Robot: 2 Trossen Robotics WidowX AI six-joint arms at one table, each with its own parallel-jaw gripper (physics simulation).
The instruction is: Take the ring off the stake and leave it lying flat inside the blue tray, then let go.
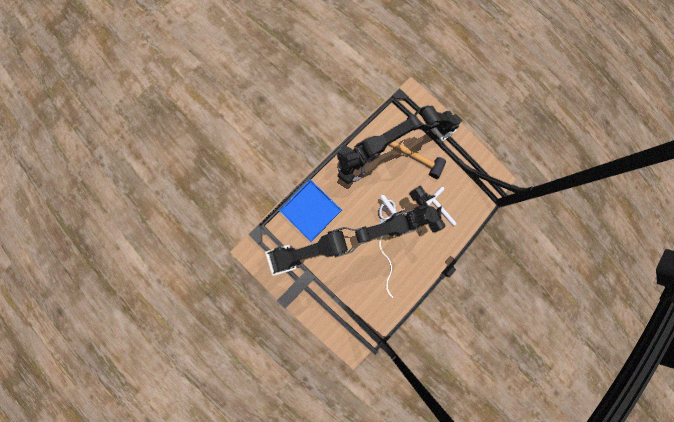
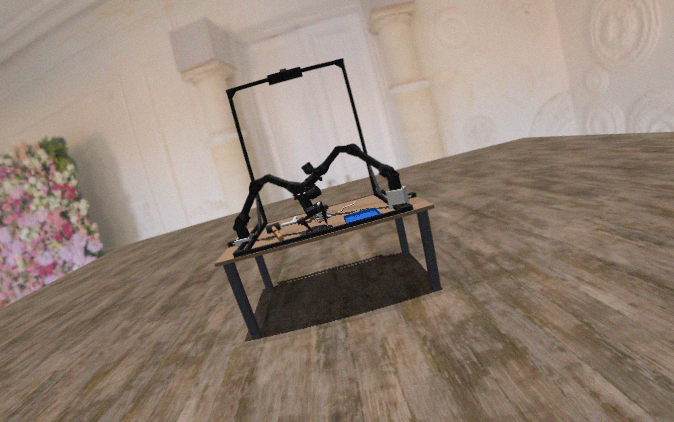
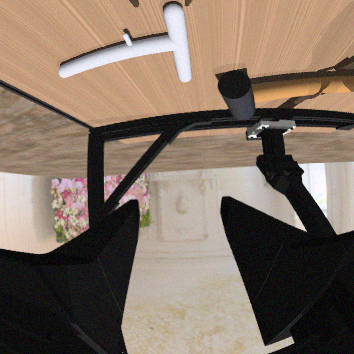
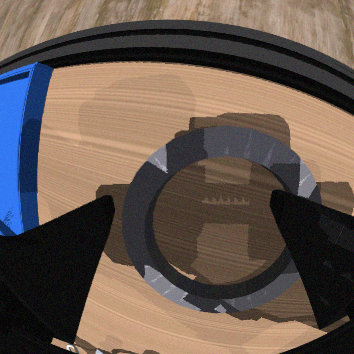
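Seen in the pictures: left gripper, fingertip midpoint: [image 1: 438, 201] [image 2: 294, 195] [image 3: 180, 205]; right gripper, fingertip midpoint: [image 2: 320, 228] [image 4: 193, 201]; left arm's base at its link origin: [image 1: 280, 260] [image 2: 395, 188]; right arm's base at its link origin: [image 1: 443, 127] [image 2: 244, 237] [image 3: 270, 132].
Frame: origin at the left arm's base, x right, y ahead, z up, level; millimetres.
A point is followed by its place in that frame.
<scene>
The grey ring [image 4: 137, 211] {x -276, y 360, z -86 mm} [image 1: 357, 178] {x -245, y 414, z -86 mm} lies flat on the wooden table [image 1: 419, 272] {x 238, y 555, z -101 mm}, beside the blue tray [image 1: 310, 209] {x -174, y 177, z -96 mm} [image 4: 14, 140] {x -217, y 213, z -95 mm} [image 2: 362, 215] {x -130, y 190, z -95 mm} and outside it. My right gripper [image 4: 193, 201] {x -302, y 379, z -88 mm} [image 1: 347, 173] {x -302, y 379, z -88 mm} [image 2: 319, 209] hangs just above the ring. It is wide open, with a finger on each side of the ring and not touching it. My left gripper [image 3: 180, 205] {x -34, y 668, z 81 mm} [image 1: 421, 197] [image 2: 308, 168] is half open and empty, raised over the far part of the table. I cannot tell which object is the stake.
A white T-shaped piece [image 1: 442, 205] {x -19, y 743, z -80 mm} [image 3: 140, 47] {x -19, y 732, z -84 mm} and a wooden-handled hammer [image 1: 415, 156] {x -266, y 702, z -70 mm} [image 3: 237, 93] {x -158, y 758, z -58 mm} lie near the left gripper. A white peg with a loop [image 1: 386, 205] {x -86, y 477, z 1 mm} and a white cord [image 1: 389, 272] {x 193, y 427, z -96 mm} lie mid-table. A black frame [image 1: 360, 130] {x -457, y 499, z -83 mm} edges the table.
</scene>
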